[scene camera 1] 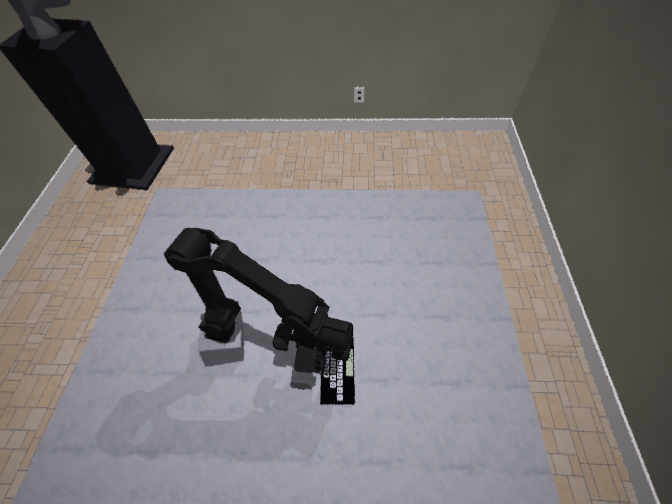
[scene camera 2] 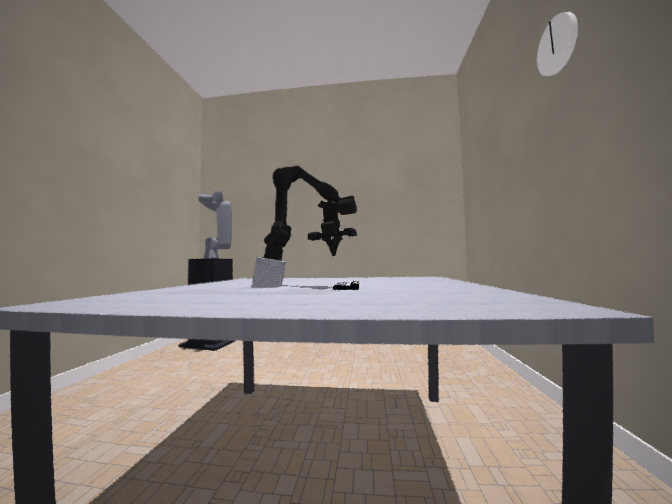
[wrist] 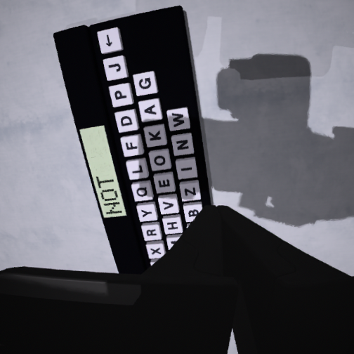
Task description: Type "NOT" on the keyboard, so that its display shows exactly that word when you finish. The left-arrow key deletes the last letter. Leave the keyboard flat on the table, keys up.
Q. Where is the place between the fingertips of the gripper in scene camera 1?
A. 317, 353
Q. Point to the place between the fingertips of the gripper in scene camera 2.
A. At 333, 256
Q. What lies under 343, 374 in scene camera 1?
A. A black keyboard.
